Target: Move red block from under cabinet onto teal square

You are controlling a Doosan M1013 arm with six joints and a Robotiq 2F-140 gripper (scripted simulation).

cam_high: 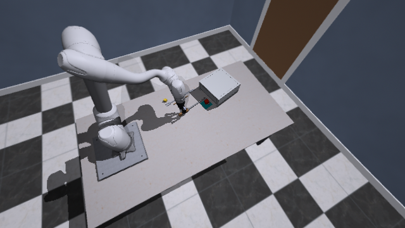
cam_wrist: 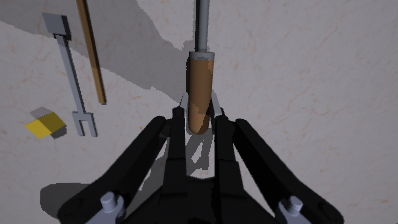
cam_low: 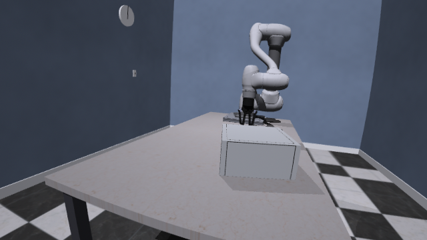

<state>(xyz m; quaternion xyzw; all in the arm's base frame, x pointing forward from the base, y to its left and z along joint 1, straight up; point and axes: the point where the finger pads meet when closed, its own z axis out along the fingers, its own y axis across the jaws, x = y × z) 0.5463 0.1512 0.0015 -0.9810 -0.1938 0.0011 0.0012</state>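
Right now the hook tool is 130 mm ahead of my hand, 20 mm below it and 10 mm to the left of it. From my hand the other things lie so: small yellow piece 190 mm to the left, 130 mm behind, 30 mm below; thin brown stick 160 mm to the left, 30 mm below, 20 mm ahead; grey forked tool 170 mm to the left, 50 mm behind, 30 mm below.
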